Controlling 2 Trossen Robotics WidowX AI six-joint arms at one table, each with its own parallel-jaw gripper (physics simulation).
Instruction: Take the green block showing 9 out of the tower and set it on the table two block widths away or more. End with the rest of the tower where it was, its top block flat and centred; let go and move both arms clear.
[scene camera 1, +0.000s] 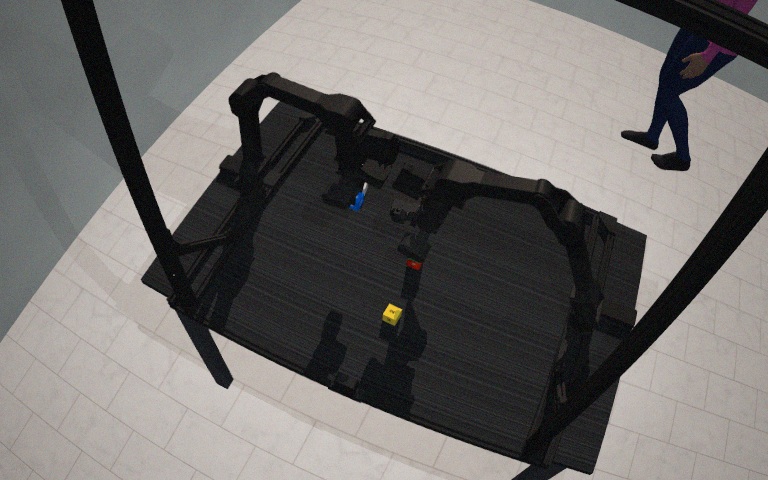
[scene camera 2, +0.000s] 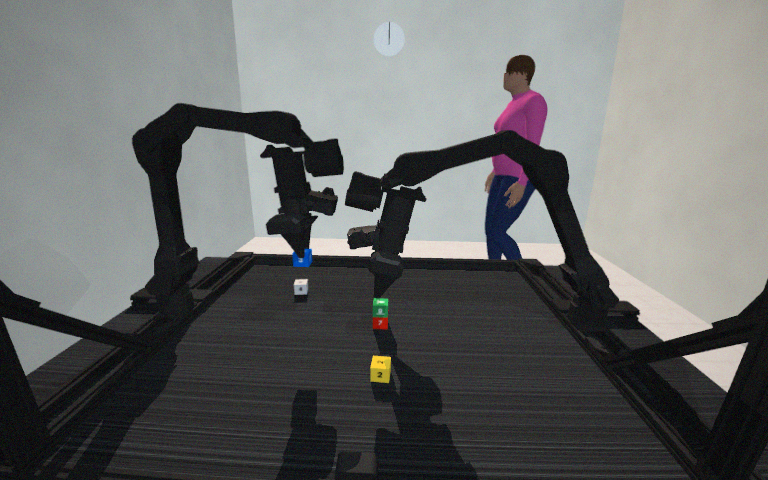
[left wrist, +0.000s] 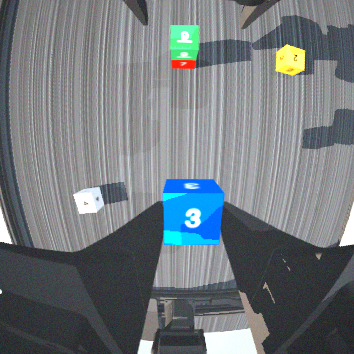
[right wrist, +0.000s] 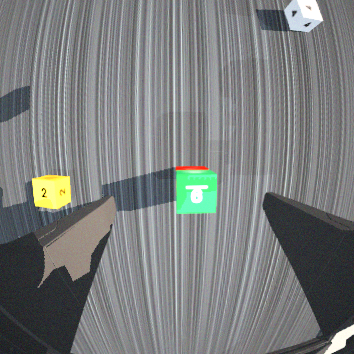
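Pixels of known places: left gripper, fingertip midpoint: (scene camera 1: 356, 198) (scene camera 2: 304, 254) (left wrist: 191, 208); right gripper, fingertip midpoint: (scene camera 2: 377, 287) (left wrist: 193, 21) (right wrist: 191, 201); left arm's base at its link origin: (scene camera 1: 252, 195) (scene camera 2: 176, 310) (left wrist: 179, 307); right arm's base at its link origin: (scene camera 1: 580, 323) (scene camera 2: 586, 323).
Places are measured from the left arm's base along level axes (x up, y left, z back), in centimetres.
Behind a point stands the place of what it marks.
The tower is a green block (scene camera 2: 380, 308) {x 3.1, y -1.3, z -46.6 cm} (left wrist: 184, 37) {x 3.8, y 0.2, z -46.4 cm} (right wrist: 196, 192) {x 3.9, y 0.3, z -46.5 cm}, its 9 underlined, on a red block (scene camera 1: 414, 264) {x -0.2, y -1.3, z -46.9 cm} (scene camera 2: 380, 323) {x -0.5, y -1.3, z -46.6 cm} (left wrist: 183, 64) {x -0.7, y 0.2, z -45.0 cm} marked 7. The green one looks square on the red one; in scene camera 1 my right gripper mostly hides it. My right gripper (scene camera 2: 380, 293) {x 7.6, y -0.5, z -46.0 cm} (right wrist: 191, 201) {x 7.6, y -0.5, z -46.0 cm} is open close above the tower; in the right wrist view its fingers stand wide to either side of the green block. My left gripper (scene camera 2: 301, 254) {x 14.4, y 0.0, z -30.6 cm} (left wrist: 191, 208) {x 14.4, y 0.0, z -30.6 cm} is shut on a blue block (scene camera 1: 358, 200) {x 15.2, y -0.8, z -31.6 cm} (scene camera 2: 302, 260) {x 13.8, y -1.6, z -30.6 cm} (left wrist: 192, 218) {x 15.2, y 0.0, z -30.4 cm} marked 3, held up away from the tower.
A yellow block (scene camera 1: 391, 314) {x 0.9, y -16.9, z -47.5 cm} (scene camera 2: 380, 369) {x 0.7, y -17.8, z -47.5 cm} (left wrist: 290, 60) {x 1.0, y -15.3, z -46.7 cm} (right wrist: 51, 192) {x 1.0, y -15.0, z -47.3 cm} marked 2 stands nearer the front of scene camera 2's view than the tower. A white block (scene camera 1: 364, 187) {x 1.0, y 14.5, z -26.2 cm} (scene camera 2: 300, 286) {x 0.4, y 13.7, z -25.0 cm} (left wrist: 89, 200) {x 1.0, y 14.3, z -25.2 cm} (right wrist: 303, 15) {x 1.0, y 14.0, z -26.4 cm} marked 4 stands back left in that view. Dark frame posts edge the table.
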